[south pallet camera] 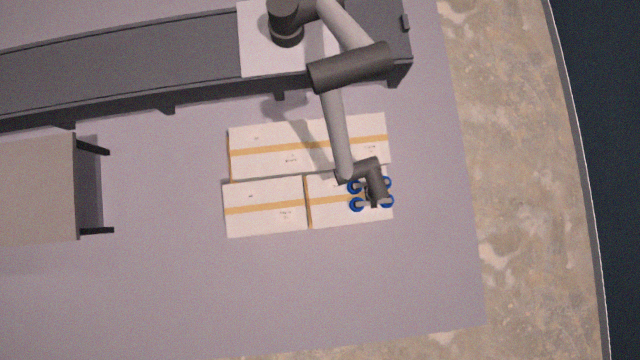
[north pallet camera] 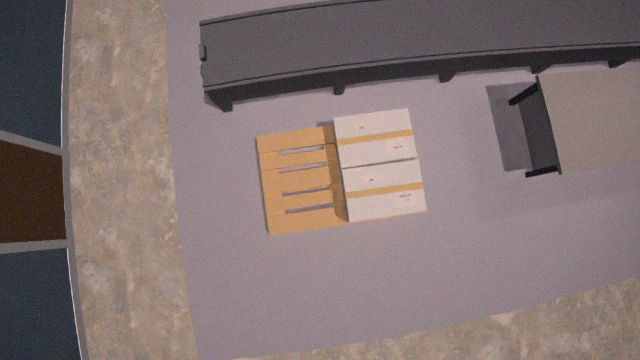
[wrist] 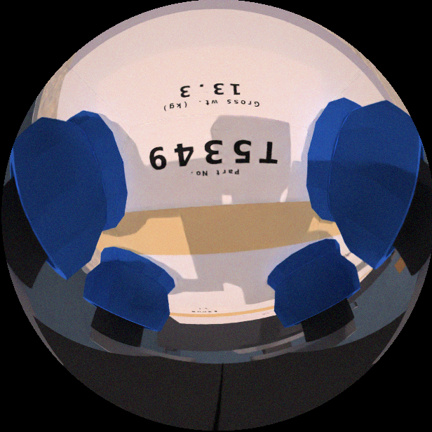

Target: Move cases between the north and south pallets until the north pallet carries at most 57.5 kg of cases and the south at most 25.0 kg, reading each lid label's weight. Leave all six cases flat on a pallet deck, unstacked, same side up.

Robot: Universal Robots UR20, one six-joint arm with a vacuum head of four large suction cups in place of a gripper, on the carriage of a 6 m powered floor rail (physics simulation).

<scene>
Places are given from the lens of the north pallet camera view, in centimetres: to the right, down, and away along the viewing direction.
pallet [north pallet camera: 274, 183]: -36, 3, 266
</scene>
